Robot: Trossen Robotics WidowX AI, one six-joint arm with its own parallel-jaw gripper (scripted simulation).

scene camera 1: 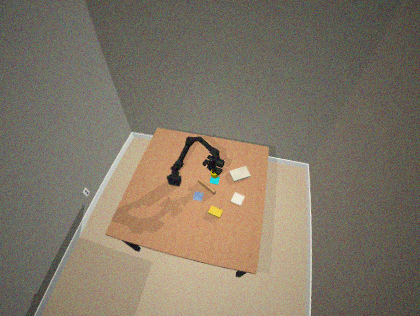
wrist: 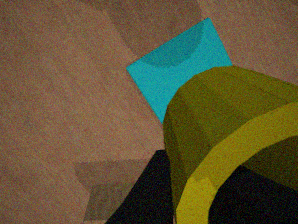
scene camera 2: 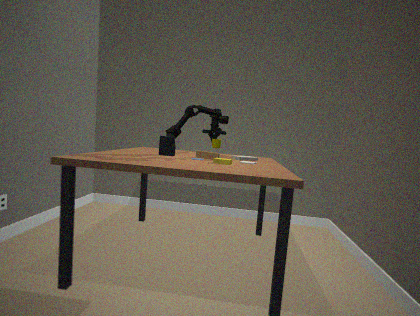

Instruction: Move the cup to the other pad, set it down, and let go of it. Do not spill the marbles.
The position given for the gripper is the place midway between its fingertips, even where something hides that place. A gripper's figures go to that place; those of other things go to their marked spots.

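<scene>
A cyan pad [wrist: 158, 74] is 20 cm from the lens. The spots on a yellow cup [wrist: 228, 116] and the cyan pad are 14 cm apart. The gripper [wrist: 178, 157] is 10 cm from the lens, and the yellow cup is 6 cm from the lens.
</scene>
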